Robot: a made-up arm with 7 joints.
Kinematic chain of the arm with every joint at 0, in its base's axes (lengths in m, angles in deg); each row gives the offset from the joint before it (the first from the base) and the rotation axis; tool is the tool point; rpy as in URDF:
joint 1: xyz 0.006 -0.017 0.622 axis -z
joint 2: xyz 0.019 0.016 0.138 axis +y
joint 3: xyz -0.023 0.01 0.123 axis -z
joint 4: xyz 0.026 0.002 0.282 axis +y
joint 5: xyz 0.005 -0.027 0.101 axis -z
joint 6: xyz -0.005 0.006 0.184 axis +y
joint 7: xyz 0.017 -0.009 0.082 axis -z
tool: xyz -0.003 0.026 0.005 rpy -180 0 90
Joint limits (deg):
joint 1: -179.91..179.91
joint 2: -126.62..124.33
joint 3: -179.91..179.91
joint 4: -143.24..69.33
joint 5: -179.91..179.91
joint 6: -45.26..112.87
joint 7: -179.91..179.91
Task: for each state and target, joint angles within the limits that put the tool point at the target. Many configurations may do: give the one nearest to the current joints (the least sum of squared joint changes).
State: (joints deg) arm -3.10 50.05 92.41 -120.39 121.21 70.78 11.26
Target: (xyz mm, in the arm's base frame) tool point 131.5 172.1 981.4
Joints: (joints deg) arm 6.14 54.73 89.69 -131.05 124.49 74.98 12.56
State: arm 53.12 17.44 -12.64 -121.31 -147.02 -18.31 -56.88
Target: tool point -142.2 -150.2 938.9
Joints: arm 33.06 18.58 -51.21 -139.58 -141.20 -20.34 -53.60
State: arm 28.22 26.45 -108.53 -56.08 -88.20 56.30 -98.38
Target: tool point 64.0 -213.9 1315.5
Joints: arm 6.60 15.17 -88.50 -61.51 -91.53 96.31 -100.94
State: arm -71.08 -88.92 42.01 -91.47 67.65 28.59 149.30
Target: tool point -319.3 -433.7 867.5
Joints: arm -74.61 -42.70 50.14 -88.80 66.97 33.28 148.63
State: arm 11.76 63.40 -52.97 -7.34 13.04 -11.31 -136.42
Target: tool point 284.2 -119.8 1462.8
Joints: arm 4.17 26.24 -46.13 -17.38 15.52 -16.47 -134.29
